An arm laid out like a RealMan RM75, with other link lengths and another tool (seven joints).
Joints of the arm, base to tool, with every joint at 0 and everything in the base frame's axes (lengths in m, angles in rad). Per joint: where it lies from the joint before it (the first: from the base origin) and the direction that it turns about. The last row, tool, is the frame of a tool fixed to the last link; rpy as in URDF.
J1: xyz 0.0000 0.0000 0.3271 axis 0 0 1
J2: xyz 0.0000 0.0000 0.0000 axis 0 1 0
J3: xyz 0.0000 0.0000 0.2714 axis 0 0 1
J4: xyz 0.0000 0.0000 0.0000 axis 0 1 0
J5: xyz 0.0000 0.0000 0.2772 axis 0 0 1
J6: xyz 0.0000 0.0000 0.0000 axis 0 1 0
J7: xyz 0.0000 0.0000 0.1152 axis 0 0 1
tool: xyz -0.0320 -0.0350 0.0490 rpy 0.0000 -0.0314 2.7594
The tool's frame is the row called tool.
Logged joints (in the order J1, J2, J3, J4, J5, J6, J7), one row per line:
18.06 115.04 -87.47 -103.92 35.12 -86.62 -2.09
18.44 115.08 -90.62 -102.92 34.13 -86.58 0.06
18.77 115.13 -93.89 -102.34 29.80 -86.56 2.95
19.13 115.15 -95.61 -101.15 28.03 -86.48 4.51
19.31 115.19 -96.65 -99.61 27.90 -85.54 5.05
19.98 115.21 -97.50 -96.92 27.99 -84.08 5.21
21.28 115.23 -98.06 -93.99 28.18 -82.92 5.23
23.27 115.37 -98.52 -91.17 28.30 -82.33 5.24
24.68 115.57 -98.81 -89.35 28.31 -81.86 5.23
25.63 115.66 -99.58 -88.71 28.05 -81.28 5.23
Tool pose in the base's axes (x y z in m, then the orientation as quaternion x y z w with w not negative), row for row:
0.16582 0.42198 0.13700 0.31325 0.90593 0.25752 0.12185
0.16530 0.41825 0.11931 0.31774 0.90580 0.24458 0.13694
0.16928 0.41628 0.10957 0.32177 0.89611 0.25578 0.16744
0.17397 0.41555 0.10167 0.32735 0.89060 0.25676 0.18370
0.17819 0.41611 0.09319 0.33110 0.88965 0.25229 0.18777
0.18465 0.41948 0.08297 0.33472 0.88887 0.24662 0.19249
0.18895 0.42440 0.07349 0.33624 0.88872 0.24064 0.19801
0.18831 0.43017 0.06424 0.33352 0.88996 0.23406 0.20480
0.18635 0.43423 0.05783 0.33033 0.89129 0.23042 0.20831
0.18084 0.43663 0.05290 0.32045 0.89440 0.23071 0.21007
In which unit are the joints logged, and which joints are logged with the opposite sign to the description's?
The joints are logged in degrees. Opposite sign: J6.
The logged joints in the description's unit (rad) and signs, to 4 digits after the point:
0.3152 2.0078 -1.5266 -1.8137 0.6130 1.5118 -0.0365
0.3218 2.0085 -1.5816 -1.7963 0.5957 1.5111 0.0010
0.3276 2.0094 -1.6387 -1.7862 0.5201 1.5108 0.0515
0.3339 2.0097 -1.6687 -1.7654 0.4892 1.5094 0.0787
0.3370 2.0104 -1.6869 -1.7385 0.4869 1.4930 0.0881
0.3487 2.0108 -1.7017 -1.6916 0.4885 1.4675 0.0909
0.3714 2.0111 -1.7115 -1.6404 0.4918 1.4472 0.0913
0.4061 2.0136 -1.7195 -1.5912 0.4939 1.4369 0.0915
0.4307 2.0171 -1.7246 -1.5595 0.4941 1.4287 0.0913
0.4473 2.0186 -1.7380 -1.5483 0.4896 1.4186 0.0913

